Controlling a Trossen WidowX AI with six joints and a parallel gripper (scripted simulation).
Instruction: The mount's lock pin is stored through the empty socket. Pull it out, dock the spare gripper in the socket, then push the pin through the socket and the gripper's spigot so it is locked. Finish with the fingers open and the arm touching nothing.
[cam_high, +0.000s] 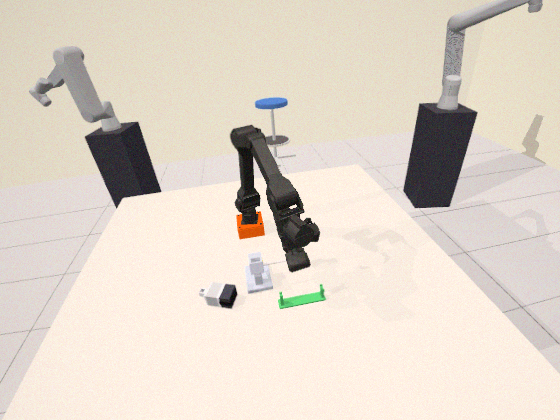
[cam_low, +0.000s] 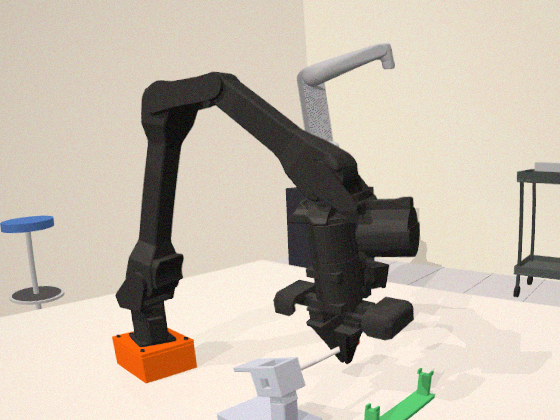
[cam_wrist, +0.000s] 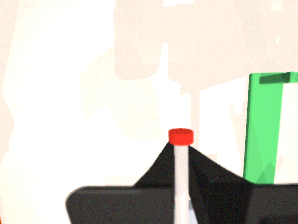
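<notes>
Now: gripper tip 10 cm short of the green cradle, 3 cm above it and 1 cm to the right of it. Also, from my gripper tip: spare gripper: 25 cm to the right, 9 cm ahead, 3 cm below; grey mount: 13 cm to the right, 2 cm ahead.
</notes>
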